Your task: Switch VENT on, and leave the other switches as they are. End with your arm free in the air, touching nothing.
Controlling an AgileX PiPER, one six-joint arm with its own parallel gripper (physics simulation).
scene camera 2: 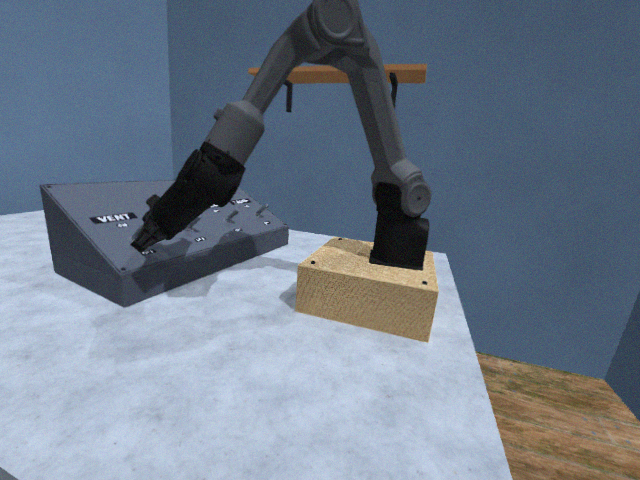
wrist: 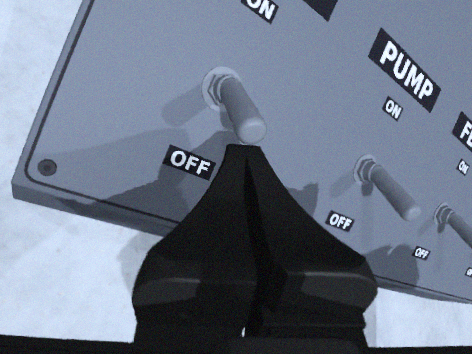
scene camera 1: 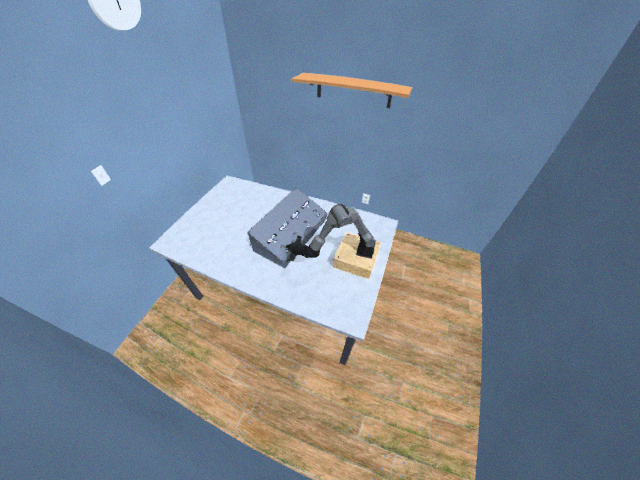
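Pump lever [wrist: 400, 200], seen. My gripper [scene camera 2: 152, 232], seen; also at [wrist: 241, 164].
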